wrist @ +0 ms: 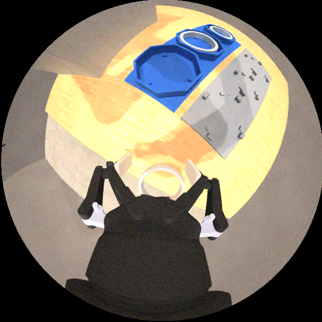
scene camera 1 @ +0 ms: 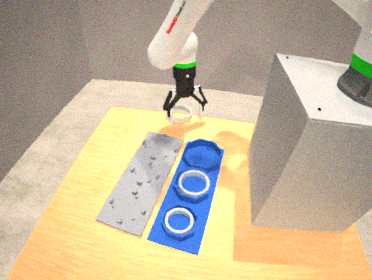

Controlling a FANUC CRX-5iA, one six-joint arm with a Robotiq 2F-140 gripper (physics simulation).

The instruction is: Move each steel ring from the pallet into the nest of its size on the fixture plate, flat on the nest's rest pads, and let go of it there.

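Frame: origin at the arm's base, x back, y right, z up, level; metres.
Seen in the pictures: gripper, fingertip midpoint: (scene camera 1: 186, 119); arm's base at its link origin: (scene camera 1: 364, 93).
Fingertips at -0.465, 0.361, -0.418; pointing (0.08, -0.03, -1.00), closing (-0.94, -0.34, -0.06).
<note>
Offsets run from my fingertips to a thing's middle, as dx, dy, dz. "spot": to the spot under its first point. Level surfaces: height alone.
My gripper (scene camera 1: 186, 114) (wrist: 158, 161) is open at the table's far edge, its fingers spread on either side of the largest pale ring @[-0.040, +0.070, -0.018] (scene camera 1: 179, 121) (wrist: 161, 168). That ring is level at fingertip height and overlaps the table edge in both views; what supports it is hard to see. The blue pallet (scene camera 1: 170, 243) (wrist: 175, 106) holds the middle ring @[spot: +0.062, -0.406, +0.006] (scene camera 1: 194, 194) in its middle pocket and the smallest ring @[spot: +0.027, -0.549, +0.004] (scene camera 1: 179, 233) in its near pocket. Its far, largest pocket is empty. The grey fixture plate @[-0.123, -0.322, -0.025] (scene camera 1: 125, 192) (wrist: 215, 120) lies beside it, with small pads and pins and no ring.
A large grey pedestal (scene camera 1: 285, 175) stands right of the pallet and carries the robot's base (scene camera 1: 362, 85). The wooden table @[dz -0.031] (scene camera 1: 75, 220) (wrist: 90, 115) bears the plate and pallet. The gripper's shadow falls on the wood near their far ends.
</note>
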